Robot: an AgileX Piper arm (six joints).
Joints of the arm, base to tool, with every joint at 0 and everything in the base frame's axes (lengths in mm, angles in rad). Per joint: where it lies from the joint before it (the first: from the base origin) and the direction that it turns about. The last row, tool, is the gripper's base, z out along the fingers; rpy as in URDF.
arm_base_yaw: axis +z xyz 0 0 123
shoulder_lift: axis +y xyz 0 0 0
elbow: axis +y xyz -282.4 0 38.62
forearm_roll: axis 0.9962 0 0.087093 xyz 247.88 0 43.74
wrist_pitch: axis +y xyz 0 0 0
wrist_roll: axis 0.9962 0 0.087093 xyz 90.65 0 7.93
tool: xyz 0 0 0 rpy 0 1.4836 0
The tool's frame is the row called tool.
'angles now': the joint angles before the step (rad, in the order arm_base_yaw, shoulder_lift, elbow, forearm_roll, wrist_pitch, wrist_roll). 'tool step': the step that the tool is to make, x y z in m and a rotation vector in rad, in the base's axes. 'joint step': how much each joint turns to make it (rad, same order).
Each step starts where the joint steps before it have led.
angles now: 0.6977 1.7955 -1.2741 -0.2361 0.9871 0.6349
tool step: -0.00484 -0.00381 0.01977 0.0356 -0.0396 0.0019
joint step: 0.0000 -0.0569 0.0000 0.0031 0.0031 -0.0039
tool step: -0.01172 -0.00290 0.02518 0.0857 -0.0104 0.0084
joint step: 0.0000 -0.0775 -0.0001 0.0722 0.0088 -0.0356
